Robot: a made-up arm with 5 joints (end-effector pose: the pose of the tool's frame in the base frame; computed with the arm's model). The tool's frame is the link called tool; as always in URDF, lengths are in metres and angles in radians.
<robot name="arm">
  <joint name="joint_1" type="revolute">
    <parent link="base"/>
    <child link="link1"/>
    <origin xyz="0 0 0.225"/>
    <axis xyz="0 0 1"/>
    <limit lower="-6.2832" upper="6.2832" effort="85" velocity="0.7"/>
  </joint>
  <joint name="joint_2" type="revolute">
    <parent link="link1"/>
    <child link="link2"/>
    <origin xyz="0 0 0" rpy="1.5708 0 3.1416"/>
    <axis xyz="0 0 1"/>
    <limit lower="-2.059" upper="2.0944" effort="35" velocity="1.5"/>
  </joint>
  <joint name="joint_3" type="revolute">
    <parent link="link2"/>
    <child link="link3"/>
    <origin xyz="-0.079 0.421 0" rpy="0 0 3.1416"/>
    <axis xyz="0 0 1"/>
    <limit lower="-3.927" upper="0.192" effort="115" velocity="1.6"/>
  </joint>
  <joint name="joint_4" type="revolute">
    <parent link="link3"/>
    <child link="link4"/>
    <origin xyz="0.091 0.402 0"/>
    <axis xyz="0 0 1"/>
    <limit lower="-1.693" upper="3.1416" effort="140" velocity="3.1"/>
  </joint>
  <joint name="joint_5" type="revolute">
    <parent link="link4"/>
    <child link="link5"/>
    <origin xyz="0.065 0.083 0" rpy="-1.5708 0 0"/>
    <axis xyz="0 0 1"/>
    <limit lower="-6.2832" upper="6.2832" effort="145" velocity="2.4"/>
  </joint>
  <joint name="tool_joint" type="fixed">
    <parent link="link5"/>
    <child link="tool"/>
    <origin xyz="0 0 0"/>
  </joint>
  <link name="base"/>
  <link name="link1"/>
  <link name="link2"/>
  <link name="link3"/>
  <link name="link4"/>
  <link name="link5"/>
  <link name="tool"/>
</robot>
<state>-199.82 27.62 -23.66 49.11 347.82</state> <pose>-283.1 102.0 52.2 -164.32 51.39 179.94</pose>
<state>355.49 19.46 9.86 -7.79 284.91</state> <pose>126.8 -10.0 99.5 -159.13 5.42 71.58</pose>
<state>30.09 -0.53 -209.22 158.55 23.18</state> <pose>-84.8 -49.1 949.2 -153.92 -45.76 -4.26</pose>
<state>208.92 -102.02 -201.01 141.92 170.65</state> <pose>656.7 362.8 18.8 -3.18 18.63 -160.95</pose>
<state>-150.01 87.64 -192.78 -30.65 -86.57</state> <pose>-692.4 -399.6 461.1 44.16 -2.39 -57.55</pose>
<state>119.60 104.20 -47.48 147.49 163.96</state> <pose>-38.2 67.3 -149.2 -7.08 23.21 102.10</pose>
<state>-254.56 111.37 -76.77 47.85 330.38</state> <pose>-36.2 131.2 -459.9 -105.01 59.52 -177.57</pose>
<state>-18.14 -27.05 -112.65 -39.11 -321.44</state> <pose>5.9 -1.9 1085.7 -0.74 -0.93 -159.57</pose>
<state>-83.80 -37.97 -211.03 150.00 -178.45</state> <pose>-57.5 529.7 741.8 9.69 80.87 -73.99</pose>
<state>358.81 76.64 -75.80 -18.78 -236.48</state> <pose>600.2 -12.5 -216.8 -164.89 9.79 -123.41</pose>
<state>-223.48 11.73 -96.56 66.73 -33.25</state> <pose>-478.2 453.5 616.8 169.84 -15.06 171.12</pose>
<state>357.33 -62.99 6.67 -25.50 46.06</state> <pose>137.0 -6.4 391.9 -101.29 -43.38 -84.86</pose>
